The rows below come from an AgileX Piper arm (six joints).
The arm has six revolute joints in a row. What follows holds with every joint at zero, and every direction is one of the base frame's. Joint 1 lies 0.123 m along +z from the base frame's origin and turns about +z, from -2.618 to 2.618 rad. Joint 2 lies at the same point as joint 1 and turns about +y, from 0 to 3.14 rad. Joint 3 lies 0.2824 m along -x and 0.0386 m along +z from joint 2 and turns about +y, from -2.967 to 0 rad. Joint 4 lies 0.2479 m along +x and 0.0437 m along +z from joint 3 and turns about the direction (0.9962, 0, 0.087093), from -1.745 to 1.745 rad. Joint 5 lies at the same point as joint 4 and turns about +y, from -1.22 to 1.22 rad. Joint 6 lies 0.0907 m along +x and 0.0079 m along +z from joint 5 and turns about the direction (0.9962, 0, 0.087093), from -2.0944 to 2.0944 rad. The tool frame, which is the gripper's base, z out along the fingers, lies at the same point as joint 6; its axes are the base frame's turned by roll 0, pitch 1.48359 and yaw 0 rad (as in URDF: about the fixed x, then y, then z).
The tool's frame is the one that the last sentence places.
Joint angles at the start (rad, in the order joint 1, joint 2, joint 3, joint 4, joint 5, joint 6):
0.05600 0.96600 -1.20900 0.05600 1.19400 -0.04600
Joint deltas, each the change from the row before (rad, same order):
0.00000 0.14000 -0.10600 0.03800 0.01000 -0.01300
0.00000 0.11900 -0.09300 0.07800 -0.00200 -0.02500
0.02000 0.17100 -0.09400 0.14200 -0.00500 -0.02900
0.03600 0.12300 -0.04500 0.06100 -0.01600 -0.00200
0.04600 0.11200 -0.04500 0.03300 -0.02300 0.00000
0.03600 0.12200 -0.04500 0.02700 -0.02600 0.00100
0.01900 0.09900 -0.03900 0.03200 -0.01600 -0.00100
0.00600 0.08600 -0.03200 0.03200 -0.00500 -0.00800
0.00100 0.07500 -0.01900 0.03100 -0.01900 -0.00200
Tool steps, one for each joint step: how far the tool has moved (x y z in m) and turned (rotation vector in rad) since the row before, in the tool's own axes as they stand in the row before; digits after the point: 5 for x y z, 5 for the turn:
-0.03154 0.00140 0.02010 -0.03673 0.04204 0.00318
-0.02767 0.00422 0.01898 -0.07305 0.01861 0.00627
-0.03063 0.01006 0.04159 -0.14332 0.06069 0.02387
-0.01649 0.00498 0.03914 -0.07185 0.06168 0.01614
-0.01401 0.00605 0.03788 -0.04659 0.05142 -0.00114
-0.01287 0.00030 0.04290 -0.03202 0.05570 0.01105
-0.00968 -0.00288 0.03425 -0.02905 0.04324 0.02053
-0.00709 -0.00706 0.02923 -0.02462 0.04297 0.02359
-0.00574 -0.00966 0.02682 -0.01903 0.02810 0.03575

